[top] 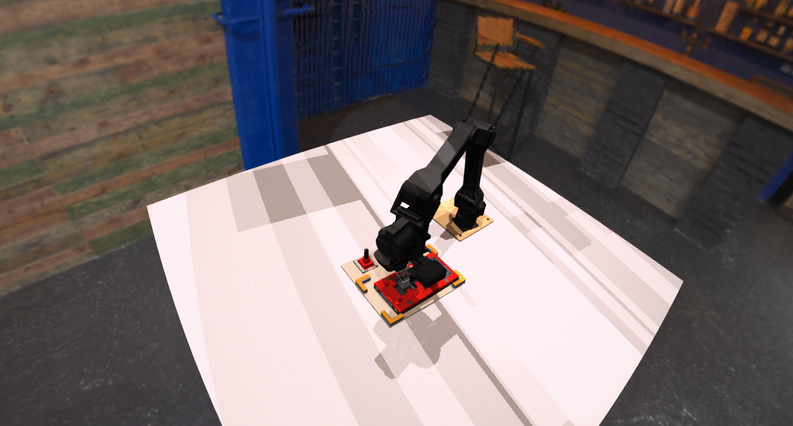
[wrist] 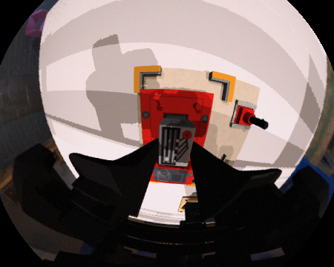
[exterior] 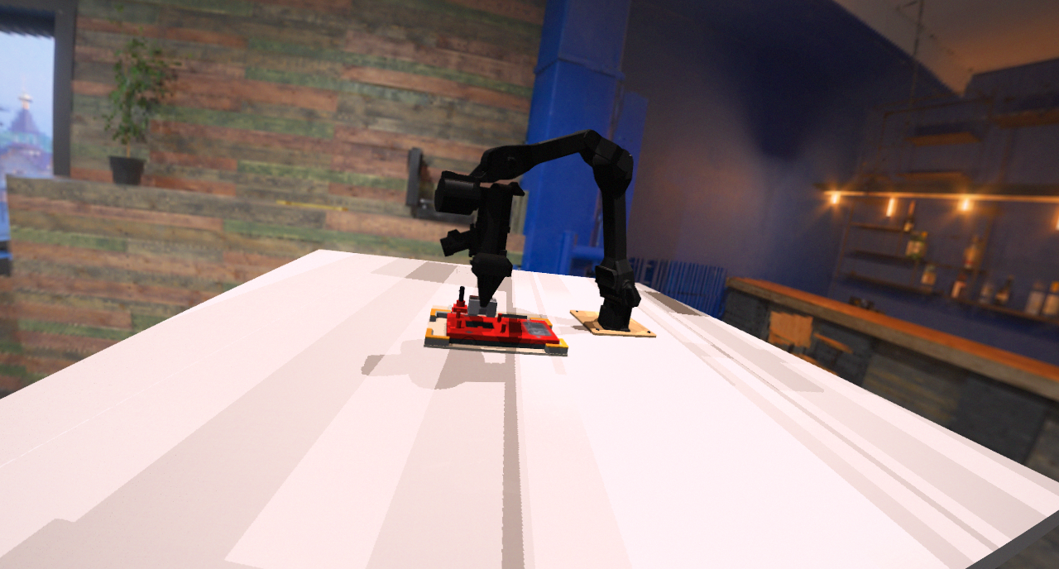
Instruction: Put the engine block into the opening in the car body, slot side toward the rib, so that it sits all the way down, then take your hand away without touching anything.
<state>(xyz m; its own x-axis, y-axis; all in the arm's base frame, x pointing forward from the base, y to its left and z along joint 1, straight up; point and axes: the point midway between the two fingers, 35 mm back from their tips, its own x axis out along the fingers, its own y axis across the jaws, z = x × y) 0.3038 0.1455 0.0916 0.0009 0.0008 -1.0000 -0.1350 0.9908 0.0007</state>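
Now: the black upright peg 50 mm ahead of my gripper tip, 120 mm to the right of it and 30 mm below it. The rest, counted from my gripper tip: grey finned engine block 10 mm below.
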